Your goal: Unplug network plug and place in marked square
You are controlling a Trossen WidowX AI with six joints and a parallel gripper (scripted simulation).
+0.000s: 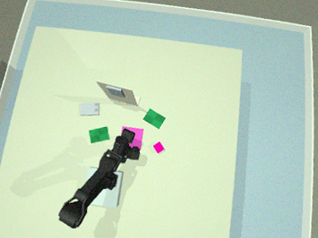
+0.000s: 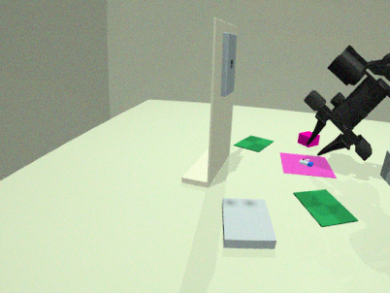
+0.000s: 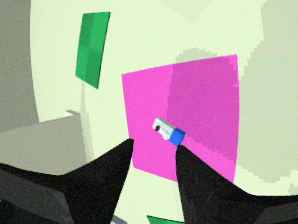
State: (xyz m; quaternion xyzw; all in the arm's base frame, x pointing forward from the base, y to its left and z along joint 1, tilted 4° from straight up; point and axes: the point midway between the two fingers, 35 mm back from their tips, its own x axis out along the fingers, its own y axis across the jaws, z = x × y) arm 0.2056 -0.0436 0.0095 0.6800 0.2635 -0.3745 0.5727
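Now: the blue network plug 10 mm ahead of my gripper tip and 30 mm below it. The rest, counted from my gripper tip: upright panel (210 mm ahead, 90 mm to the left, 100 mm above); then magenta marked square (10 mm ahead, 40 mm below); then pale grey slab (120 mm ahead, 270 mm to the left, 30 mm below).
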